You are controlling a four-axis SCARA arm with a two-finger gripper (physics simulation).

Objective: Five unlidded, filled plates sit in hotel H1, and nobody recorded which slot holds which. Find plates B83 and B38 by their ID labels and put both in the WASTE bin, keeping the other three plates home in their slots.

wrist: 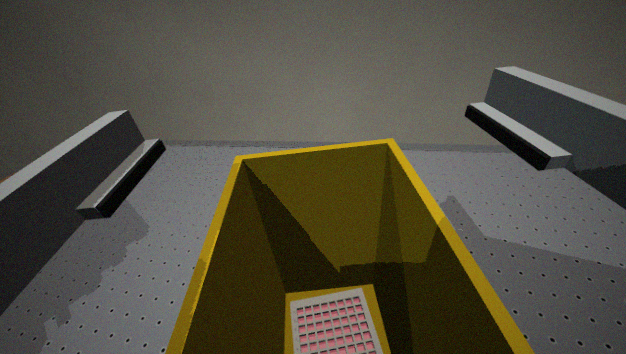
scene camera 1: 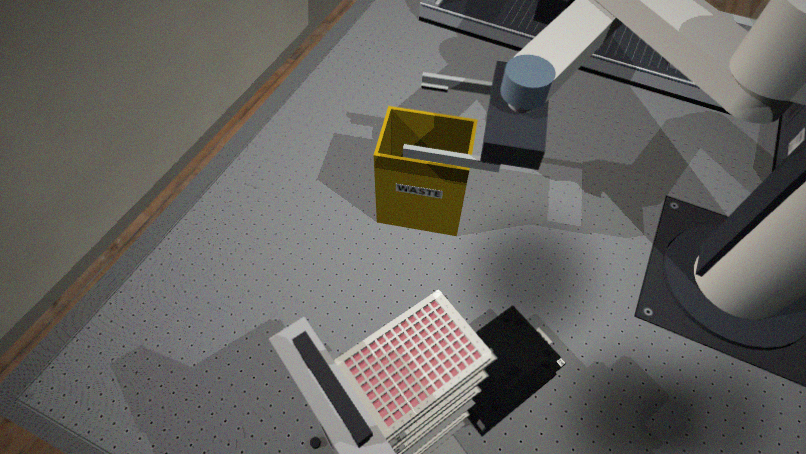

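Seen in the pictures: gripper, fingertip midpoint: (wrist: 312, 109) (scene camera 1: 413, 112); arm's base at its link origin: (scene camera 1: 731, 286).
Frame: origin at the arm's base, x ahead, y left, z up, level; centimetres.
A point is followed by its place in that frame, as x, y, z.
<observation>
My gripper (scene camera 1: 418, 116) {61.2, 10.5, 26.3} (wrist: 312, 109) {61.2, 10.5, 26.3} is open and empty, its two fingers spread wide above the yellow WASTE bin (scene camera 1: 420, 208) {56.8, 15.4, 8.5} (wrist: 315, 153) {65.9, 11.7, 21.1}. A white plate with pink-filled wells (wrist: 332, 325) {61.3, 10.6, 3.2} lies flat at the bottom of the bin in the wrist view; its ID label does not show. Hotel H1 (scene camera 1: 286, 336) {51.9, 56.5, 44.4} stands at the bottom centre of the scene view. Its top plate (scene camera 1: 417, 360) {41.7, 51.9, 39.7} is white with pink wells, and edges of several plates show stacked below it. Their ID labels cannot be read.
A flat black plate-shaped nest (scene camera 1: 516, 366) {31.1, 35.3, 7.3} lies right of the hotel. The arm's dark base plate (scene camera 1: 654, 281) {13.1, 6.2, 1.1} is at the right. A dark tray with a metal rim (scene camera 1: 479, 32) {68.0, -45.0, 3.2} lies behind the gripper at the top. A wall stands beyond the table's left edge.
</observation>
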